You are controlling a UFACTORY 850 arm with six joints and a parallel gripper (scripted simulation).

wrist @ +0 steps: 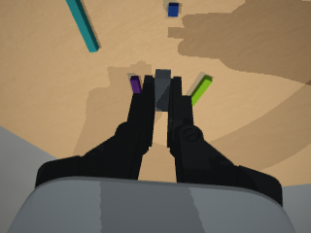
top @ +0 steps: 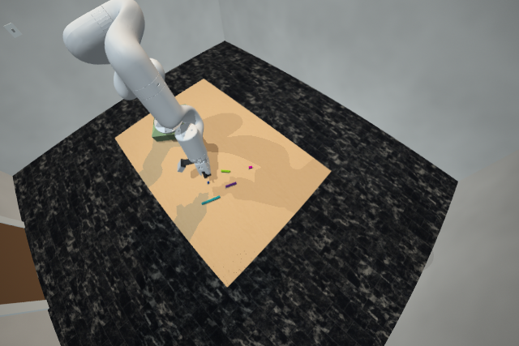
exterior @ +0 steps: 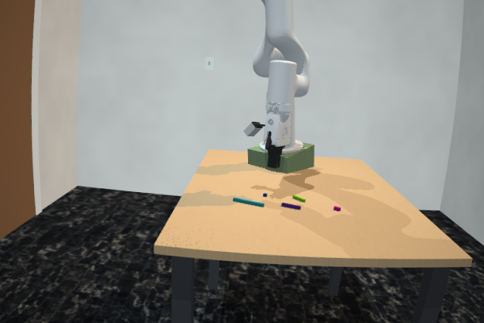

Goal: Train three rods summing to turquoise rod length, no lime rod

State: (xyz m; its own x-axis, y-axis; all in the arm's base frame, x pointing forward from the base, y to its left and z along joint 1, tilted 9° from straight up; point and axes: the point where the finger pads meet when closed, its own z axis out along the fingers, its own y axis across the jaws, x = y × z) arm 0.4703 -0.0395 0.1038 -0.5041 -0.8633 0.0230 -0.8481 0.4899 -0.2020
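My gripper is now 10 mm past the blue rod, 20 mm to the left of it and 120 mm above it. From my hand the other things lie so: grey rod 20 mm below; turquoise rod 80 mm ahead, 70 mm to the right, 120 mm below; lime rod 90 mm to the left, 120 mm below.
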